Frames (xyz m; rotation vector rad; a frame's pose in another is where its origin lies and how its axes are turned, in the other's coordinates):
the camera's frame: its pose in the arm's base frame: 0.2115 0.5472 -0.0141 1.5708 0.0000 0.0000
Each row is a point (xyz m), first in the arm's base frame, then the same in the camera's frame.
Working: the arm's base frame: its pose in the camera's frame: -0.2115 0.0141 0.5472 -1.5708 0.0000 0.0000

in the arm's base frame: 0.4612 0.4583 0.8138
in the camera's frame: 0.2497 0.8279 0.0889
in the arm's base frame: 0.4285 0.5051 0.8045
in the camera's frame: 0.2170 0.8186 0.0421
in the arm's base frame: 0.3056 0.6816 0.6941
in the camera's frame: 0.0941 0.7082 -0.1344
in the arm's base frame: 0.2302 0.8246 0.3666
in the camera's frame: 0.0187 0.3807 -0.2774
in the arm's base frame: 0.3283 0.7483 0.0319
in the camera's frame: 0.1168 0.0460 -0.2011
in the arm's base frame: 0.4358 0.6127 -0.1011
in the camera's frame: 0.2243 -0.0870 -0.0655
